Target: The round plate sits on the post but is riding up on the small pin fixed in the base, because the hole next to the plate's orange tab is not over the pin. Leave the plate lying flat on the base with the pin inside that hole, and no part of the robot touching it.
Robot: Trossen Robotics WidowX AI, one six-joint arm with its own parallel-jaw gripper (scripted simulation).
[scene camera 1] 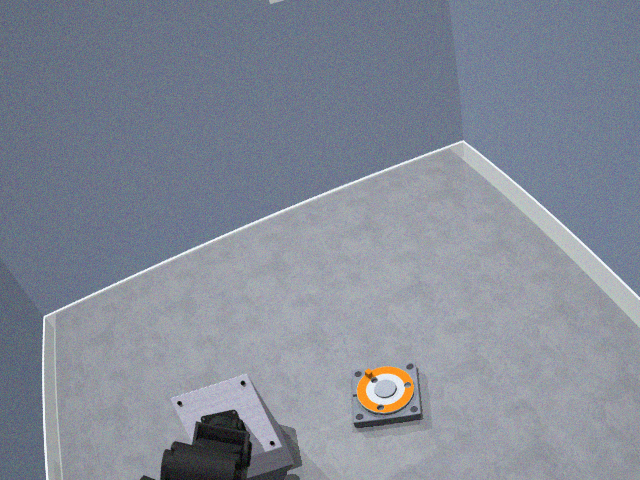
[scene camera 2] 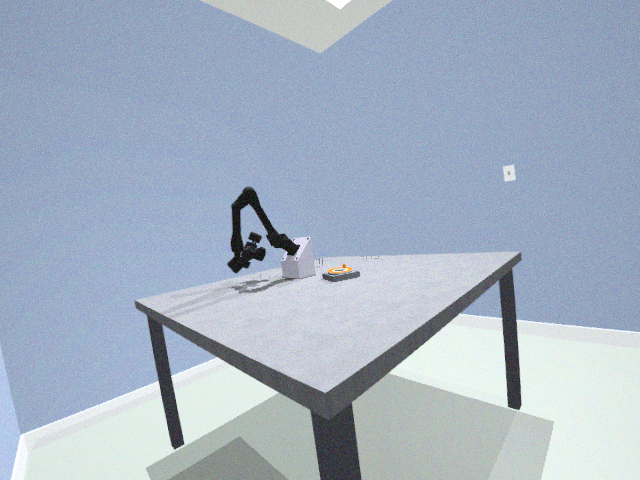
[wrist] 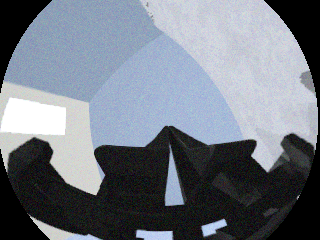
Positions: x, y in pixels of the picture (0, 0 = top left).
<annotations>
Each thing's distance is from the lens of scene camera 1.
square grey base (scene camera 1: 362, 417): 0.92 m
</annotations>
